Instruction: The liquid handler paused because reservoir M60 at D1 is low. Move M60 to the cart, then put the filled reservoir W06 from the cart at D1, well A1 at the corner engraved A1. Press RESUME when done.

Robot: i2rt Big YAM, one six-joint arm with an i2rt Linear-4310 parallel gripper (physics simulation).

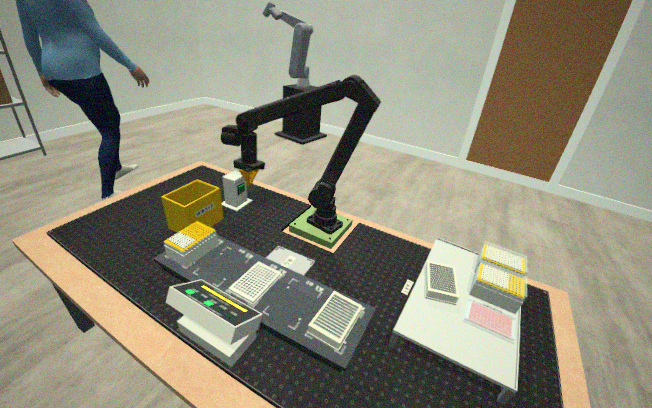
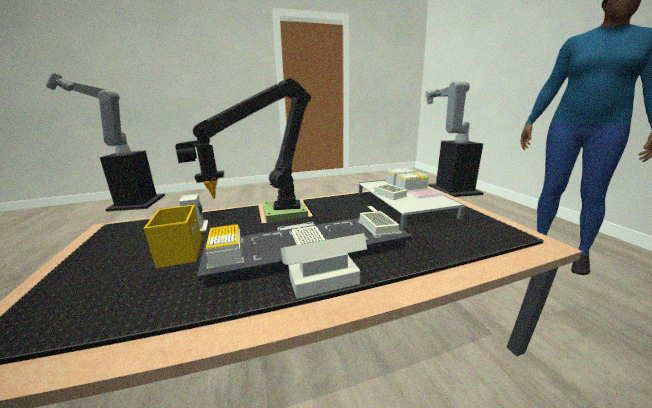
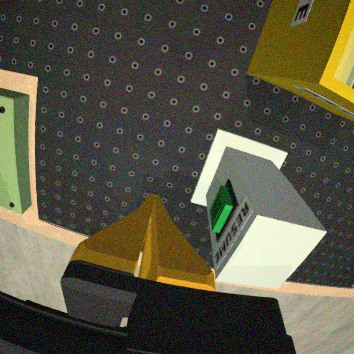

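Pixels of known places: gripper, fingertip midpoint: (image 1: 249, 186) (image 2: 214, 198) (image 3: 152, 201); arm's base, origin of the base link: (image 1: 324, 223) (image 2: 287, 206).
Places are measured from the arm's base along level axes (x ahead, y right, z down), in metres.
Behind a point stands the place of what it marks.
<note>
My gripper (image 1: 251, 183) @(x 0.128, y 0.278, z -0.103 m) (image 2: 214, 196) @(x 0.128, y 0.278, z -0.103 m) (image 3: 152, 201) @(x 0.128, y 0.278, z -0.103 m) is shut and empty, fingertips down. It is above the table's back edge, beside the white RESUME box (image 1: 233, 192) @(x 0.158, y 0.345, z -0.059 m) (image 2: 189, 199) @(x 0.154, y 0.363, z -0.114 m) (image 3: 272, 247) @(x 0.138, y 0.367, z -0.114 m), apart from it. The box's green button (image 1: 241, 188) @(x 0.124, y 0.337, z -0.067 m) (image 3: 222, 212) @(x 0.127, y 0.336, z -0.079 m) faces toward the gripper side. A cream reservoir with slots (image 1: 336, 316) @(x 0.357, y -0.312, z -0.061 m) (image 2: 378, 222) @(x 0.385, y -0.301, z -0.065 m) sits at the right end of the dark deck (image 1: 287, 302) @(x 0.387, y -0.178, z -0.032 m) (image 2: 270, 243) @(x 0.401, y 0.050, z -0.032 m). Another cream reservoir (image 1: 442, 280) @(x 0.068, y -0.473, z -0.072 m) (image 2: 390, 191) @(x 0.094, y -0.457, z -0.071 m) stands on the white cart (image 1: 450, 332) @(x 0.198, y -0.550, z -0.044 m) (image 2: 431, 204) @(x 0.214, y -0.590, z -0.044 m). Their name labels and the A1 engravings are not readable.
A yellow waste bin (image 1: 194, 210) @(x 0.357, y 0.294, z -0.088 m) (image 2: 172, 240) @(x 0.401, y 0.338, z -0.068 m) (image 3: 285, 50) @(x 0.253, y 0.313, z -0.064 m) stands near the RESUME box. A tip rack (image 1: 191, 240) @(x 0.454, y 0.148, z -0.095 m) (image 2: 223, 245) @(x 0.501, y 0.162, z -0.091 m) and a white well plate (image 1: 256, 281) @(x 0.400, y -0.072, z -0.044 m) are on the deck. A display console (image 1: 212, 310) @(x 0.566, y -0.126, z -0.120 m) (image 2: 325, 250) @(x 0.592, y -0.097, z -0.103 m) stands in front. Tip boxes (image 1: 500, 285) @(x 0.026, y -0.611, z -0.114 m) and a pink plate (image 1: 491, 319) @(x 0.100, y -0.624, z -0.057 m) are on the cart.
</note>
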